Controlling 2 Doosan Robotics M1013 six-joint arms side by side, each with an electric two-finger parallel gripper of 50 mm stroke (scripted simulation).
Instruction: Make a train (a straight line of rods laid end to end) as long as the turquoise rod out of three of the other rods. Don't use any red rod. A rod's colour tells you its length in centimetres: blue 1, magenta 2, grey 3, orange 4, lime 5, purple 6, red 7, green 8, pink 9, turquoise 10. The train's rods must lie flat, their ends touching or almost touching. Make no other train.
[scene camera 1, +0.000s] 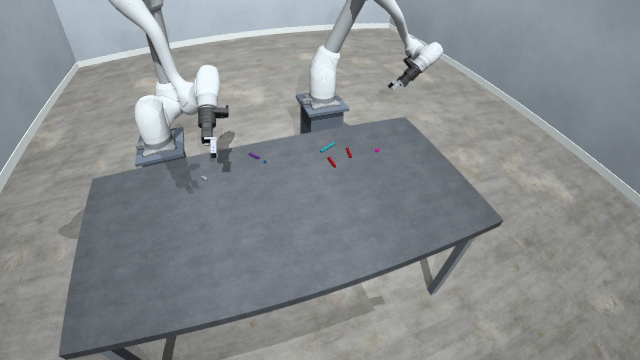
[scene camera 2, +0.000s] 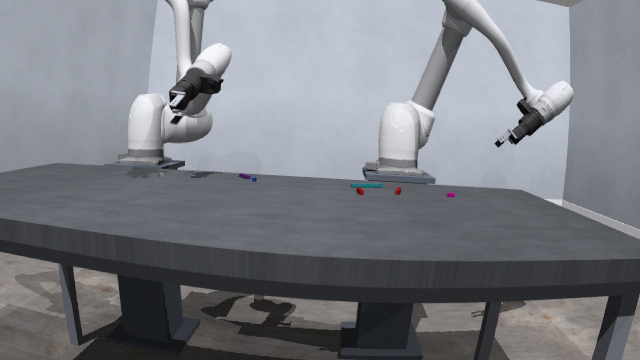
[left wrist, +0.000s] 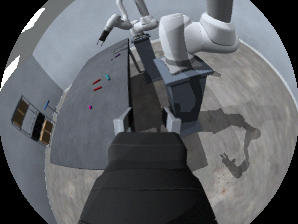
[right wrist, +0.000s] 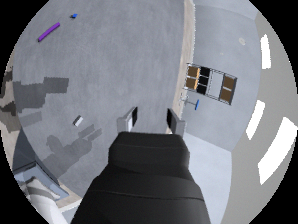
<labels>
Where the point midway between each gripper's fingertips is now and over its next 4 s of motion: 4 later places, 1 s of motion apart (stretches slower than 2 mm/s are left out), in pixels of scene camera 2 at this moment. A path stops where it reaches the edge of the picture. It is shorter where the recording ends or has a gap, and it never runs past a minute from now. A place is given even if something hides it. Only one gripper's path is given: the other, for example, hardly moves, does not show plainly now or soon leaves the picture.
My right gripper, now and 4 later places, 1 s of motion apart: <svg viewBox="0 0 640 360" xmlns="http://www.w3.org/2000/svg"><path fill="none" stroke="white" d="M172 115L211 151L237 155L332 160L368 166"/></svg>
</labels>
